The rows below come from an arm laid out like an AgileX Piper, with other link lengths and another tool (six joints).
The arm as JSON. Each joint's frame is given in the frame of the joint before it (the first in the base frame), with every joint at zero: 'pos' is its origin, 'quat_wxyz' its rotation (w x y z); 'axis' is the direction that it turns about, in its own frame. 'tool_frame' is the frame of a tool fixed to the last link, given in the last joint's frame.
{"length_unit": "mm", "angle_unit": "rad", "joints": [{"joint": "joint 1", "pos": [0.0, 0.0, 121.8], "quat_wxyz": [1.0, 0.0, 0.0, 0.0], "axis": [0.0, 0.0, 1.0]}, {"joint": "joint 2", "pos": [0.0, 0.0, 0.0], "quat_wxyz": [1.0, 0.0, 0.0, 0.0], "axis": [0.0, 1.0, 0.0]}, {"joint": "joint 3", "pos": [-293.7, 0.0, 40.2], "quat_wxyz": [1.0, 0.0, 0.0, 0.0], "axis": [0.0, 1.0, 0.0]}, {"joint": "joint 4", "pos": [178.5, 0.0, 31.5], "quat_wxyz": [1.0, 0.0, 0.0, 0.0], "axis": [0.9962, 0.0, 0.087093]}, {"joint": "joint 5", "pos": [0.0, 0.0, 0.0], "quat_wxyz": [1.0, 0.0, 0.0, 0.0], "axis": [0.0, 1.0, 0.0]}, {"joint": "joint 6", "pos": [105.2, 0.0, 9.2], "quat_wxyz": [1.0, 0.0, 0.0, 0.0], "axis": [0.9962, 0.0, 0.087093]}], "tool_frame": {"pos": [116.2, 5.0, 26.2], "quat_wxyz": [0.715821, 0.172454, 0.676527, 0.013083]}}
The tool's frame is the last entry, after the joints.
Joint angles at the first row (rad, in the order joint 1, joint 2, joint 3, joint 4, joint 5, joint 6):
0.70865 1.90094 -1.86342 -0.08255 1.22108 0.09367
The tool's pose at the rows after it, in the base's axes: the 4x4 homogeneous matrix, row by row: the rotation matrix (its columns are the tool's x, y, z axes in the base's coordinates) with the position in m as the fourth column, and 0 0 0 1 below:
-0.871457 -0.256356 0.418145 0.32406; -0.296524 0.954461 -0.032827 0.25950; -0.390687 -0.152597 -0.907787 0.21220; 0 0 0 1
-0.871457 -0.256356 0.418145 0.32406; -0.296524 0.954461 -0.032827 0.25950; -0.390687 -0.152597 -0.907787 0.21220; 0 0 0 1
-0.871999 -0.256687 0.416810 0.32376; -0.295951 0.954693 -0.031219 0.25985; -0.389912 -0.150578 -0.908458 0.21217; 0 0 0 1
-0.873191 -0.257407 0.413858 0.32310; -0.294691 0.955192 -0.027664 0.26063; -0.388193 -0.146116 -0.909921 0.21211; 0 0 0 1
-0.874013 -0.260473 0.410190 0.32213; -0.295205 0.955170 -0.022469 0.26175; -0.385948 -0.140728 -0.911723 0.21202; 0 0 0 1
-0.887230 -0.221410 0.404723 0.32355; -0.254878 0.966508 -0.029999 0.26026; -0.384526 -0.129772 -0.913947 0.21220; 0 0 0 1
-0.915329 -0.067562 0.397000 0.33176; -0.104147 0.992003 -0.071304 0.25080; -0.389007 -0.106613 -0.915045 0.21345; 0 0 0 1
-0.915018 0.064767 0.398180 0.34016; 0.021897 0.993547 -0.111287 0.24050; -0.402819 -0.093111 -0.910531 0.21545; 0 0 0 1
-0.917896 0.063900 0.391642 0.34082; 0.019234 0.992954 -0.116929 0.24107; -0.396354 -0.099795 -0.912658 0.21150; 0 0 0 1
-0.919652 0.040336 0.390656 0.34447; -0.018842 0.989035 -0.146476 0.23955; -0.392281 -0.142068 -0.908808 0.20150; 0 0 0 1
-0.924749 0.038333 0.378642 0.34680; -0.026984 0.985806 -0.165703 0.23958; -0.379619 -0.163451 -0.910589 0.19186; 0 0 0 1
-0.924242 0.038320 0.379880 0.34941; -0.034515 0.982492 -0.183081 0.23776; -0.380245 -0.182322 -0.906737 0.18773; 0 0 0 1
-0.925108 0.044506 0.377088 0.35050; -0.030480 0.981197 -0.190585 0.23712; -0.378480 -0.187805 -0.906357 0.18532; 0 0 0 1
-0.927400 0.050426 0.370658 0.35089; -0.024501 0.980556 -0.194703 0.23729; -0.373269 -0.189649 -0.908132 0.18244; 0 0 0 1
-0.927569 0.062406 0.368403 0.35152; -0.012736 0.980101 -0.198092 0.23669; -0.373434 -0.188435 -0.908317 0.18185; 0 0 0 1
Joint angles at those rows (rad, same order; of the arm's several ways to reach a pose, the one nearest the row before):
0.70865 1.90095 -1.86341 -0.08255 1.22106 0.12368
0.70865 1.90095 -1.86341 -0.08255 1.22106 0.12368
0.70864 1.90095 -1.86340 -0.08028 1.22106 0.12368
0.70864 1.90096 -1.86346 -0.07527 1.22110 0.12368
0.70864 1.90094 -1.86341 -0.06821 1.22107 0.12123
0.70865 1.90096 -1.86347 -0.07470 1.22111 0.16586
0.70865 1.90096 -1.86344 -0.12253 1.22108 0.33428
0.70864 1.90096 -1.86345 -0.17674 1.22109 0.47587
0.70864 1.91046 -1.86343 -0.17674 1.22108 0.47568
0.70866 1.93499 -1.86153 -0.19651 1.22110 0.44968
0.70864 1.95880 -1.86151 -0.20396 1.22104 0.44967
0.70864 1.97032 -1.86154 -0.21941 1.22106 0.44967
0.70864 1.97675 -1.86161 -0.22482 1.22110 0.45697
0.70864 1.98363 -1.86156 -0.22482 1.22107 0.46466
0.70865 1.98553 -1.86161 -0.22810 1.22110 0.47793

